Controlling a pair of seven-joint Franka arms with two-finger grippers.
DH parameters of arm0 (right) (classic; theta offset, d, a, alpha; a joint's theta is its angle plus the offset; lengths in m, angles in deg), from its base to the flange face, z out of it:
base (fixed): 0 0 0 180
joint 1: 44.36 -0.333 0 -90
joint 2: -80.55 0 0 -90
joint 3: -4.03 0.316 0.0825 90
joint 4: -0.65 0 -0.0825 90
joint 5: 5.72 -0.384 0 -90
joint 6: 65.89 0 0.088 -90
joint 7: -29.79 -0.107 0 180
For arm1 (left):
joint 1: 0.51 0.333 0 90
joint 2: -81.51 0 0 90
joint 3: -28.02 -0.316 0.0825 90
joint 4: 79.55 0 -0.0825 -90
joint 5: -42.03 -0.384 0 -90
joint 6: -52.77 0 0.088 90
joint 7: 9.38 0.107 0 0
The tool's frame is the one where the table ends.
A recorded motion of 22 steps. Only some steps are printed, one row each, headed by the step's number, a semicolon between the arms.
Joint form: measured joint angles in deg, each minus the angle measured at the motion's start. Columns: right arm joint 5, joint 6, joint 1, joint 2, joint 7, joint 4, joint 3; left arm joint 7, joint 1, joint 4, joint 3, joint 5, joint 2, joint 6.
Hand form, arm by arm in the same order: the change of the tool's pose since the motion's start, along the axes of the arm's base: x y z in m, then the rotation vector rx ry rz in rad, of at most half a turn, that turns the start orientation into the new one. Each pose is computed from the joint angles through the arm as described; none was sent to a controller.
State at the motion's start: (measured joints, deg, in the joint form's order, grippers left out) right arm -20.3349 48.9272 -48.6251 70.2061 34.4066 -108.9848 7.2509; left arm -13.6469 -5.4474 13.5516 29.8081 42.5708 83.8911 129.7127
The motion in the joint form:
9: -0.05 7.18 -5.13 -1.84 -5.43 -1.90 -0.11; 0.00 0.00 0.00 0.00 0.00 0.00 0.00
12: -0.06 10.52 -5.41 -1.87 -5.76 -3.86 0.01; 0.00 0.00 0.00 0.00 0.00 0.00 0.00
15: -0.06 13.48 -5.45 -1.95 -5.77 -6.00 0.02; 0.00 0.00 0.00 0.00 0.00 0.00 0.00
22: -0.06 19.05 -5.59 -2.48 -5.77 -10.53 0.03; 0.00 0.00 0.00 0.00 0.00 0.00 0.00
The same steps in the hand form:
9: -0.0022 0.0484 -0.0243 -0.0127 -0.0363 -0.0327; 0.0000 0.0000 0.0000 0.0000 0.0000 0.0000
12: -0.0053 0.0501 -0.0352 -0.0158 -0.0578 -0.0440; 0.0000 0.0000 0.0000 0.0000 0.0000 0.0000
15: -0.0096 0.0479 -0.0483 -0.0208 -0.0703 -0.0539; 0.0000 0.0000 0.0000 0.0000 0.0000 0.0000
22: -0.0220 0.0435 -0.0798 -0.0350 -0.0794 -0.0698; 0.0000 0.0000 0.0000 0.0000 0.0000 0.0000

